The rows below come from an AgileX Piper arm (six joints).
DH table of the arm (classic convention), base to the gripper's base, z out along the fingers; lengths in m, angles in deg. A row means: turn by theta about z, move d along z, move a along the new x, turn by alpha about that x. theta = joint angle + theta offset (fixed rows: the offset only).
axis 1: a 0  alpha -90  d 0.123  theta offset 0
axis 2: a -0.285  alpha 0  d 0  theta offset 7.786
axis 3: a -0.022  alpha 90  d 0  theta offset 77.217
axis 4: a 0  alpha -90  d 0.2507  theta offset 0
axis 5: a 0  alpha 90  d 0  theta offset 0
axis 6: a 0  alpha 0  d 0.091  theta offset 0
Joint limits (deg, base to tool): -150..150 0..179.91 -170..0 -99.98..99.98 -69.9..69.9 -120..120
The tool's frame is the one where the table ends.
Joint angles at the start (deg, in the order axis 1, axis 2, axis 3, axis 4, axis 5, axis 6):
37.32 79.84 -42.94 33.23 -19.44 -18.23
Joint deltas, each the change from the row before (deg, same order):
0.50 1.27 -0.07 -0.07 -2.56 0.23
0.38 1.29 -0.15 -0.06 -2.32 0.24
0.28 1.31 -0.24 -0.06 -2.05 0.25
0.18 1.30 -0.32 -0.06 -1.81 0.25
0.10 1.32 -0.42 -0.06 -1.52 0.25
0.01 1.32 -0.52 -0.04 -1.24 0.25
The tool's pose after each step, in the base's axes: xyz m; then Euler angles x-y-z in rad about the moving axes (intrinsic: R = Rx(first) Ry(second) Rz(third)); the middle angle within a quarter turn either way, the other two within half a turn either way. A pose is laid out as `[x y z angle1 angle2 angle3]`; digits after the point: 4 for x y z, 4 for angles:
[0.2506 0.1709 0.2673 -2.0971 1.0644 2.2188]
[0.2537 0.1736 0.2644 -2.0784 1.0836 2.1997]
[0.2571 0.1762 0.2615 -2.0629 1.1006 2.1839]
[0.2606 0.1785 0.2586 -2.0501 1.1163 2.1709]
[0.2643 0.1808 0.2556 -2.0417 1.1295 2.1624]
[0.2684 0.1830 0.2527 -2.0380 1.1409 2.1589]

